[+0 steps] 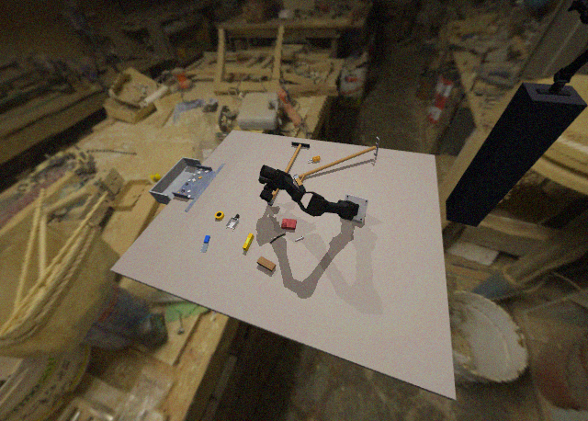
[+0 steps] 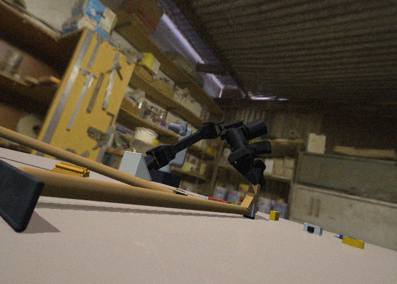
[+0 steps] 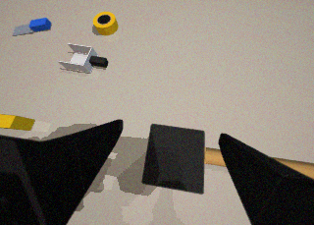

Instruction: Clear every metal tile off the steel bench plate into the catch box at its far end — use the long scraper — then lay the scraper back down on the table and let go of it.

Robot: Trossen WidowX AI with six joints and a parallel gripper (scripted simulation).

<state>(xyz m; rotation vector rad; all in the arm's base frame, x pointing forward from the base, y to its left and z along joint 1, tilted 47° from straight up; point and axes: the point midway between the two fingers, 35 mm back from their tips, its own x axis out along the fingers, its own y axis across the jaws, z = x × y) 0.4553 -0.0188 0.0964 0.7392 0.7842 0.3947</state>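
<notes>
Right now the long scraper is 28 cm to the right of my gripper tip and 3 cm below it. Also, from my gripper tip: black wire: 16 cm behind, 20 cm to the left, 9 cm below; red block: 18 cm behind, 11 cm to the left, 8 cm below; silver clip: 12 cm ahead, 18 cm to the left, 9 cm below.
</notes>
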